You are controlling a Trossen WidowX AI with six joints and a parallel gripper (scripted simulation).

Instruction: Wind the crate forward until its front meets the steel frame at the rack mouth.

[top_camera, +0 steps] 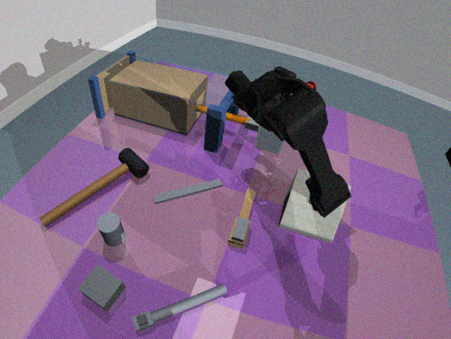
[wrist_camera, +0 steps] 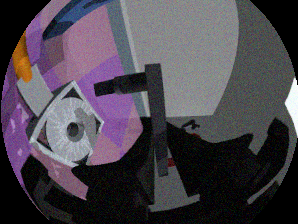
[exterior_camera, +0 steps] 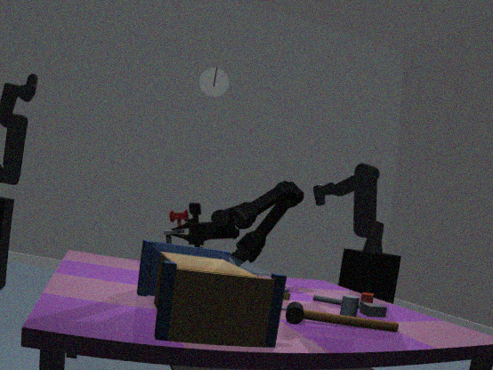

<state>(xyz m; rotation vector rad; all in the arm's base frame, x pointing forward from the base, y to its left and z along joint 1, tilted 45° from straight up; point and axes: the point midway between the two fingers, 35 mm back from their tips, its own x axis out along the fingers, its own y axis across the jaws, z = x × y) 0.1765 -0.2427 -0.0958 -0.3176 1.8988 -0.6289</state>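
My gripper tip is now 40 mm past the red knob, 30 mm to the right of it and 40 mm below it. The rest, counted from my gripper tip: grey winch 10 mm to the left, 160 mm below; then blue frame 180 mm ahead, 20 mm to the left, 80 mm below; then grey crank handle 10 mm behind, 10 mm to the left, 10 mm above.
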